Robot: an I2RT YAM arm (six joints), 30 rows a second.
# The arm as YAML. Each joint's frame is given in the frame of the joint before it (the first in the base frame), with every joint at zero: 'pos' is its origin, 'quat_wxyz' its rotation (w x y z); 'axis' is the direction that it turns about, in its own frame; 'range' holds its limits. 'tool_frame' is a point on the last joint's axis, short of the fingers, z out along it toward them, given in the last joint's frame.
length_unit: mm
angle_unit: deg
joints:
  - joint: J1
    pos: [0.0, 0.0, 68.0]
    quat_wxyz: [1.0, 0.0, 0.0, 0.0]
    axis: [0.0, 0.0, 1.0]
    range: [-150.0, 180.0]
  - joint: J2
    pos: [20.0, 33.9, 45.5]
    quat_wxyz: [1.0, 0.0, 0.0, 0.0]
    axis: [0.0, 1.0, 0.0]
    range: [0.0, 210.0]
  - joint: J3
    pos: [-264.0, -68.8, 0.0]
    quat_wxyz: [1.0, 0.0, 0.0, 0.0]
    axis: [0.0, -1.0, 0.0]
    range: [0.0, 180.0]
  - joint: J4
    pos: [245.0, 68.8, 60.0]
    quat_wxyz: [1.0, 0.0, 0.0, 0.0]
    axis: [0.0, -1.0, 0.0]
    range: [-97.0, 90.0]
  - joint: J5
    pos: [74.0, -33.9, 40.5]
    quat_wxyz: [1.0, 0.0, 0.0, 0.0]
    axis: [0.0, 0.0, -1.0]
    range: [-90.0, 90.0]
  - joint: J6
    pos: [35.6, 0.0, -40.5]
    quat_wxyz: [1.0, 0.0, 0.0, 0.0]
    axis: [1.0, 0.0, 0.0]
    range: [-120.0, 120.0]
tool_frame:
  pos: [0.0, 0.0, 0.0]
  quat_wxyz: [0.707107, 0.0, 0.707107, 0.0]
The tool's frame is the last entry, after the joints.
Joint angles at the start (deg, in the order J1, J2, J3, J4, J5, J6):
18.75 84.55 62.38 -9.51 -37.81 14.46
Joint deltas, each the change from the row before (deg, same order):
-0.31 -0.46 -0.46 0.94 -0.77 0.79
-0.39 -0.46 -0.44 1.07 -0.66 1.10
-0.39 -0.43 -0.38 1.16 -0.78 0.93
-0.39 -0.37 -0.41 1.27 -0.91 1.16
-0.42 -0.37 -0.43 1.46 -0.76 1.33
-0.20 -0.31 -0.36 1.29 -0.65 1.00
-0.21 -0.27 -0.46 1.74 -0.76 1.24
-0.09 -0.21 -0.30 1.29 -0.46 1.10
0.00 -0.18 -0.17 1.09 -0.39 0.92
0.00 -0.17 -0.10 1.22 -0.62 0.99
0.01 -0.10 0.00 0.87 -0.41 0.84
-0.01 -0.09 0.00 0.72 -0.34 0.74
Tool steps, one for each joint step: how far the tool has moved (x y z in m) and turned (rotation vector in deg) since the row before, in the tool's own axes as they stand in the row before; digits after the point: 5 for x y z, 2 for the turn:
-0.00042 0.00016 -0.00236 -0.70 -0.68 0.33
-0.00087 -0.00010 -0.00267 -0.58 -0.85 0.57
-0.00126 0.00011 -0.00263 -0.72 -0.88 0.30
-0.00114 -0.00001 -0.00237 -0.86 -0.83 0.50
-0.00142 -0.00010 -0.00247 -0.75 -0.98 0.55
-0.00104 0.00067 -0.00156 -0.78 -0.76 0.23
-0.00114 0.00056 -0.00138 -0.96 -0.91 0.25
-0.00098 0.00083 -0.00087 -0.69 -0.68 0.30
-0.00112 0.00130 -0.00054 -0.68 -0.57 0.16
-0.00159 0.00172 -0.00056 -0.95 -0.58 0.09
-0.00144 0.00139 -0.00032 -0.67 -0.44 0.15
-0.00123 0.00113 -0.00035 -0.55 -0.37 0.17

